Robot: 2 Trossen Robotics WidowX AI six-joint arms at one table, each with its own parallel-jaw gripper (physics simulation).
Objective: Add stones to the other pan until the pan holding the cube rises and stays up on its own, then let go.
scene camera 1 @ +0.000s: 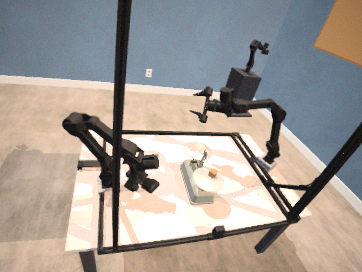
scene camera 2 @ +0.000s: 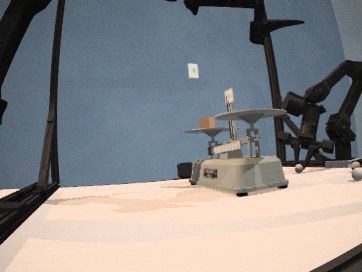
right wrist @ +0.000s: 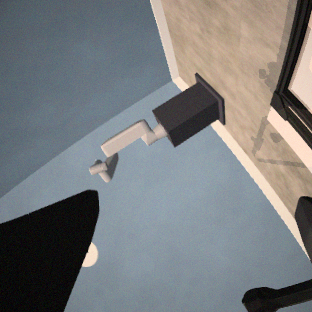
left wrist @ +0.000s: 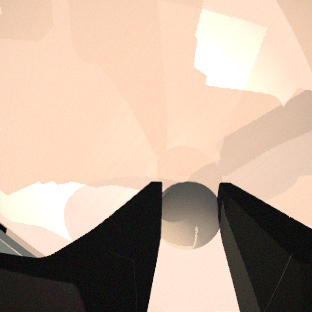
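Where they show: left gripper, between the fingertips: (scene camera 2: pixel 299 168) (left wrist: pixel 189 192); right gripper, between the fingertips: (scene camera 1: pixel 190 102) (right wrist: pixel 202 206); left arm's base, origin of its link: (scene camera 1: pixel 108 182) (scene camera 2: pixel 343 159); right arm's base, origin of its link: (scene camera 1: pixel 268 160).
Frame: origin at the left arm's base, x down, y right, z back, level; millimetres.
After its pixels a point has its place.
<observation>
A balance scale (scene camera 1: pixel 189 184) @[x -23, y 104, z -382 mm] (scene camera 2: pixel 240 174) @[x -19, y -43, z -516 mm] stands on the table. The orange cube (scene camera 1: pixel 213 173) @[x -151, y 160, z -450 mm] (scene camera 2: pixel 207 122) @[x -139, y 133, z -466 mm] sits on one pan (scene camera 1: pixel 204 185) @[x -123, y 197, z -392 mm] (scene camera 2: pixel 195 131) @[x -121, y 179, z -475 mm], which hangs low in scene camera 2. The other pan (scene camera 2: pixel 250 114) @[x -132, y -40, z -477 mm] is higher, and no stones show on it. My left gripper (scene camera 1: pixel 142 186) @[x 9, y 72, z -174 mm] (scene camera 2: pixel 299 164) @[x 9, y 72, z -174 mm] (left wrist: pixel 189 192) @[x 9, y 72, z -174 mm] is shut on a round grey stone (scene camera 2: pixel 299 169) @[x 9, y 57, z -193 mm] (left wrist: pixel 190 217) @[x -1, y 69, z -173 mm], with a finger against each side, down at the table. In scene camera 1 the stone is hidden by the gripper. My right gripper (scene camera 1: pixel 193 103) @[x -322, y -201, z -446 mm] (right wrist: pixel 202 206) @[x -322, y -201, z -446 mm] is open and empty, high above the table's back.
Two more grey stones (scene camera 2: pixel 357 174) @[x 7, y -183, z -305 mm] (scene camera 2: pixel 355 164) @[x 1, y -114, z -156 mm] lie at the right edge of scene camera 2. Black frame posts (scene camera 1: pixel 120 100) @[x -609, y 322, z 9 mm] (scene camera 2: pixel 56 95) @[x -264, y 394, z -834 mm] and rails surround the table. The scale's edge (left wrist: pixel 17 246) @[x 10, y 153, z -364 mm] shows at the lower left of the left wrist view.
</observation>
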